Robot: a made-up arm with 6 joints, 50 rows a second.
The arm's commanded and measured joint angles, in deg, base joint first. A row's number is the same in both.
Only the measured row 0 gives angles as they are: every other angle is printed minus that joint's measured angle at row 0.
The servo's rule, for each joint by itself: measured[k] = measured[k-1] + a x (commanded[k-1-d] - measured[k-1]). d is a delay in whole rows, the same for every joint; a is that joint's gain. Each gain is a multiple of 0.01, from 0.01 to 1. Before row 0 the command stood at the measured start. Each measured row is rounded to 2 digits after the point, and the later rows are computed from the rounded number. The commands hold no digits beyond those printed.
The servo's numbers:
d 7
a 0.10 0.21 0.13 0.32 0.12 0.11
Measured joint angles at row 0:
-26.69, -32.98, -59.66, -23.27, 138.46, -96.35
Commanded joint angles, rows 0 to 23:
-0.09, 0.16, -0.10, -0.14, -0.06, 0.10
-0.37, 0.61, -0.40, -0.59, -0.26, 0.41
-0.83, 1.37, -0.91, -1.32, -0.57, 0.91
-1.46, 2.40, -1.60, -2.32, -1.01, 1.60
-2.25, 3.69, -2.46, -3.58, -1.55, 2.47
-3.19, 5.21, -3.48, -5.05, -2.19, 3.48
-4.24, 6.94, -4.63, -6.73, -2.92, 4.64
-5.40, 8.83, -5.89, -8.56, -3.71, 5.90
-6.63, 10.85, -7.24, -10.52, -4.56, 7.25
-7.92, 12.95, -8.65, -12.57, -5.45, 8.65
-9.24, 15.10, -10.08, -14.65, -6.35, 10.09
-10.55, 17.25, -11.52, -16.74, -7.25, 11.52
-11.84, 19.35, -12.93, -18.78, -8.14, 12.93
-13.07, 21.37, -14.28, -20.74, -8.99, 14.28
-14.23, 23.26, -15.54, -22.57, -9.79, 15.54
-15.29, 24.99, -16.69, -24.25, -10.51, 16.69
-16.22, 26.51, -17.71, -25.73, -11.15, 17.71
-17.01, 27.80, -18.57, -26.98, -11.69, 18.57
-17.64, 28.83, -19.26, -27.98, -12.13, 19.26
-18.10, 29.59, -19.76, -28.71, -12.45, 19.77
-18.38, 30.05, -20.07, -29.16, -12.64, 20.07
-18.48, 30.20, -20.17, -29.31, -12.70, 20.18
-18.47, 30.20, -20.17, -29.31, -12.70, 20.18
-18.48, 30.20, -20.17, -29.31, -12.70, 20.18
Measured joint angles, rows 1 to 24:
0.00, 0.00, 0.00, 0.00, 0.00, 0.00
0.00, 0.00, 0.00, 0.00, 0.00, 0.00
0.00, 0.00, 0.00, 0.00, 0.00, 0.00
0.00, 0.00, 0.00, 0.00, 0.00, 0.00
0.00, 0.00, 0.00, 0.00, 0.00, 0.00
0.00, 0.00, 0.00, 0.00, 0.00, 0.00
0.00, 0.00, 0.00, 0.00, 0.00, 0.00
-0.01, 0.03, -0.01, -0.04, -0.01, 0.01
-0.05, 0.15, -0.06, -0.22, -0.04, 0.05
-0.13, 0.41, -0.17, -0.57, -0.10, 0.14
-0.26, 0.83, -0.36, -1.13, -0.21, 0.30
-0.46, 1.43, -0.63, -1.91, -0.37, 0.54
-0.73, 2.22, -1.00, -2.91, -0.59, 0.86
-1.08, 3.21, -1.47, -4.13, -0.87, 1.28
-1.51, 4.39, -2.04, -5.55, -1.21, 1.79
-2.02, 5.75, -2.72, -7.14, -1.61, 2.39
-2.61, 7.26, -3.49, -8.88, -2.07, 3.08
-3.27, 8.91, -4.35, -10.73, -2.58, 3.85
-4.00, 10.66, -5.28, -12.65, -3.14, 4.69
-4.78, 12.48, -6.27, -14.61, -3.74, 5.60
-5.61, 14.35, -7.31, -16.57, -4.37, 6.55
-6.47, 16.22, -8.38, -18.49, -5.02, 7.54
-7.35, 18.06, -9.46, -20.33, -5.68, 8.55
-8.24, 19.83, -10.53, -22.06, -6.34, 9.56

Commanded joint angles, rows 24 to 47:
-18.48, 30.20, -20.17, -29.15, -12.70, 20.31
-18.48, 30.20, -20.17, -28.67, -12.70, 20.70
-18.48, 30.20, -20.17, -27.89, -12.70, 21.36
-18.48, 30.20, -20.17, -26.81, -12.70, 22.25
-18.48, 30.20, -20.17, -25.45, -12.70, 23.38
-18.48, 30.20, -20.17, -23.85, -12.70, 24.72
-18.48, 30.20, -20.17, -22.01, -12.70, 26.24
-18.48, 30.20, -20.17, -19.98, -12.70, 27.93
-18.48, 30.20, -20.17, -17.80, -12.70, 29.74
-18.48, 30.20, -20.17, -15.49, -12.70, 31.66
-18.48, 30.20, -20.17, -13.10, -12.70, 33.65
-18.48, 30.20, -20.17, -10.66, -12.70, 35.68
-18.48, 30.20, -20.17, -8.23, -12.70, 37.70
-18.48, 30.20, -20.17, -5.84, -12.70, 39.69
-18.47, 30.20, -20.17, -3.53, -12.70, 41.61
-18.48, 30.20, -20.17, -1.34, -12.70, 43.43
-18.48, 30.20, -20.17, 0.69, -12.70, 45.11
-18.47, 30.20, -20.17, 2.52, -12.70, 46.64
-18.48, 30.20, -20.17, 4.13, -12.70, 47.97
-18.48, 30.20, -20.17, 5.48, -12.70, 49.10
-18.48, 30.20, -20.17, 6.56, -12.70, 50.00
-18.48, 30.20, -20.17, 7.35, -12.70, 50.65
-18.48, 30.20, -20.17, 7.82, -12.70, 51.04
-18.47, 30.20, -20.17, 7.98, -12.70, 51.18
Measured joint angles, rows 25 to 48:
-9.12, 21.50, -11.58, -23.63, -6.98, 10.55
-9.97, 23.04, -12.58, -25.02, -7.60, 11.51
-10.78, 24.42, -13.51, -26.20, -8.18, 12.42
-11.54, 25.60, -14.36, -27.15, -8.72, 13.26
-12.23, 26.57, -15.12, -27.84, -9.20, 14.02
-12.85, 27.33, -15.78, -28.31, -9.62, 14.70
-13.41, 27.93, -16.35, -28.63, -9.99, 15.30
-13.92, 28.41, -16.85, -28.80, -10.32, 15.85
-14.38, 28.79, -17.28, -28.76, -10.61, 16.38
-14.79, 29.09, -17.66, -28.48, -10.86, 16.93
-15.16, 29.32, -17.99, -27.95, -11.08, 17.52
-15.49, 29.50, -18.27, -27.15, -11.27, 18.16
-15.79, 29.65, -18.52, -26.09, -11.44, 18.88
-16.06, 29.77, -18.73, -24.78, -11.59, 19.69
-16.30, 29.86, -18.92, -23.24, -11.72, 20.60
-16.52, 29.93, -19.08, -21.50, -11.84, 21.61
-16.72, 29.99, -19.22, -19.58, -11.94, 22.72
-16.90, 30.03, -19.34, -17.51, -12.03, 23.92
-17.06, 30.07, -19.45, -15.32, -12.11, 25.21
-17.20, 30.10, -19.54, -13.05, -12.18, 26.58
-17.33, 30.12, -19.62, -10.74, -12.24, 28.02
-17.44, 30.14, -19.69, -8.43, -12.30, 29.51
-17.54, 30.15, -19.75, -6.16, -12.35, 31.04
-17.63, 30.16, -19.80, -3.97, -12.39, 32.59

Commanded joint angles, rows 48 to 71:
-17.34, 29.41, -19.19, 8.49, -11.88, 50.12
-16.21, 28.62, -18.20, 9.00, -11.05, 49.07
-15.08, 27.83, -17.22, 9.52, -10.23, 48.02
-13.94, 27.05, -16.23, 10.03, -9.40, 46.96
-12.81, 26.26, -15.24, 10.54, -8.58, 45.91
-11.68, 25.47, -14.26, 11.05, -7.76, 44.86
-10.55, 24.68, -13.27, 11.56, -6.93, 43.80
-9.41, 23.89, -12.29, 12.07, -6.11, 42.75
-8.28, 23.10, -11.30, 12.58, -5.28, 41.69
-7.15, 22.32, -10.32, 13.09, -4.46, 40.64
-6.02, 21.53, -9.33, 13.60, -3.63, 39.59
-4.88, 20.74, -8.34, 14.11, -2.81, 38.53
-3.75, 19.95, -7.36, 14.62, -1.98, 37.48
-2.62, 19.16, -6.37, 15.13, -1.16, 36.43
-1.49, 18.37, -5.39, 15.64, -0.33, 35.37
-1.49, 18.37, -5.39, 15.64, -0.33, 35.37
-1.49, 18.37, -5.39, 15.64, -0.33, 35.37
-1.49, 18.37, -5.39, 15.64, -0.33, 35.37
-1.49, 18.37, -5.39, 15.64, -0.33, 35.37
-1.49, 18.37, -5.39, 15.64, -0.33, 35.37
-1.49, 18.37, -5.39, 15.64, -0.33, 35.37
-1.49, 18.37, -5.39, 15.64, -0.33, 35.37
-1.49, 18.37, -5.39, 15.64, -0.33, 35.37
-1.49, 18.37, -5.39, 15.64, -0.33, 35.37
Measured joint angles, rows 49 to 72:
-17.71, 30.17, -19.85, -1.89, -12.43, 34.14
-17.79, 30.18, -19.89, 0.04, -12.46, 35.66
-17.86, 30.18, -19.93, 1.78, -12.49, 37.14
-17.92, 30.18, -19.96, 3.31, -12.52, 38.55
-17.98, 30.18, -19.99, 4.60, -12.54, 39.88
-18.03, 30.18, -20.01, 5.63, -12.56, 41.11
-18.07, 30.18, -20.03, 6.38, -12.58, 42.22
-18.00, 30.02, -19.92, 7.06, -12.50, 43.09
-17.82, 29.73, -19.70, 7.68, -12.33, 43.75
-17.55, 29.33, -19.38, 8.27, -12.08, 44.22
-17.19, 28.85, -18.97, 8.83, -11.76, 44.52
-16.75, 28.31, -18.49, 9.38, -11.38, 44.67
-16.24, 27.71, -17.94, 9.91, -10.95, 44.69
-15.67, 27.07, -17.33, 10.44, -10.47, 44.59
-15.04, 26.40, -16.67, 10.96, -9.95, 44.39
-14.36, 25.71, -15.97, 11.48, -9.39, 44.09
-13.64, 25.00, -15.24, 12.00, -8.80, 43.71
-12.88, 24.27, -14.47, 12.51, -8.18, 43.26
-12.08, 23.53, -13.67, 13.02, -7.54, 42.74
-11.25, 22.78, -12.85, 13.53, -6.87, 42.16
-10.39, 22.02, -12.01, 14.04, -6.18, 41.53
-9.50, 21.25, -11.15, 14.55, -5.48, 40.85
-8.70, 20.65, -10.40, 14.90, -4.86, 40.25
-7.98, 20.17, -9.75, 15.14, -4.32, 39.71

